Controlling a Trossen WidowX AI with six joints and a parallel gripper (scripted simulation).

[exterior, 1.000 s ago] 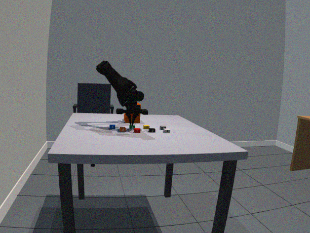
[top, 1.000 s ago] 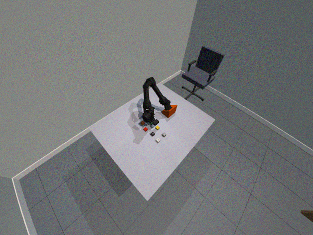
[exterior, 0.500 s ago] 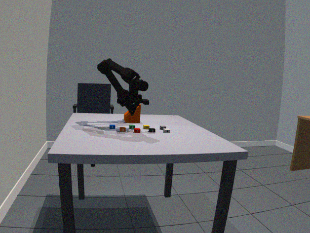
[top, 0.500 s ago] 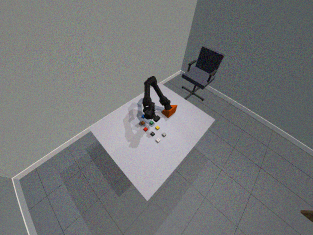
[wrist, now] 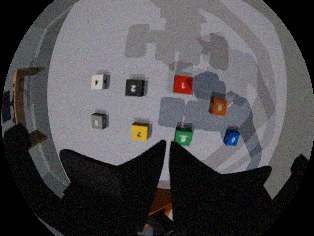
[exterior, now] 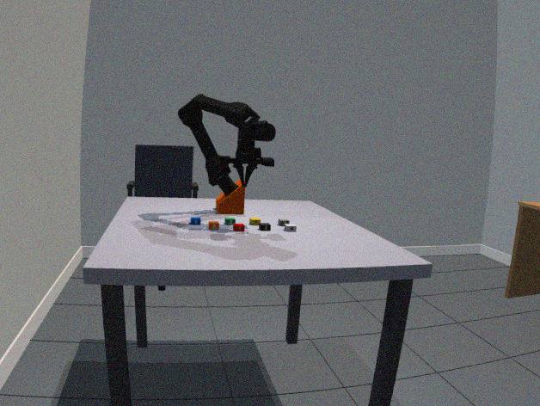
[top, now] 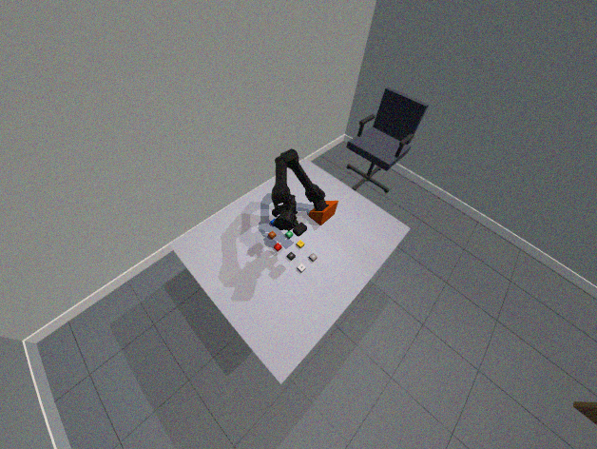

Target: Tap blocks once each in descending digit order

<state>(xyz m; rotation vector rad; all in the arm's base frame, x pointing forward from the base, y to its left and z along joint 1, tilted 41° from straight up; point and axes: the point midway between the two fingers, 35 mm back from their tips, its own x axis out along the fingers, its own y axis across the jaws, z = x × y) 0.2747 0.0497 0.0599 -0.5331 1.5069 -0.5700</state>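
My gripper tip is now 15 cm to the right of the white block, 13 cm above it and 6 cm short of it. Also, from my gripper tip: yellow block: 13 cm below, 5 cm to the left, 4 cm behind; green block: 13 cm below, 5 cm behind, 4 cm to the right; red block: 13 cm below, 6 cm ahead, 2 cm to the right.
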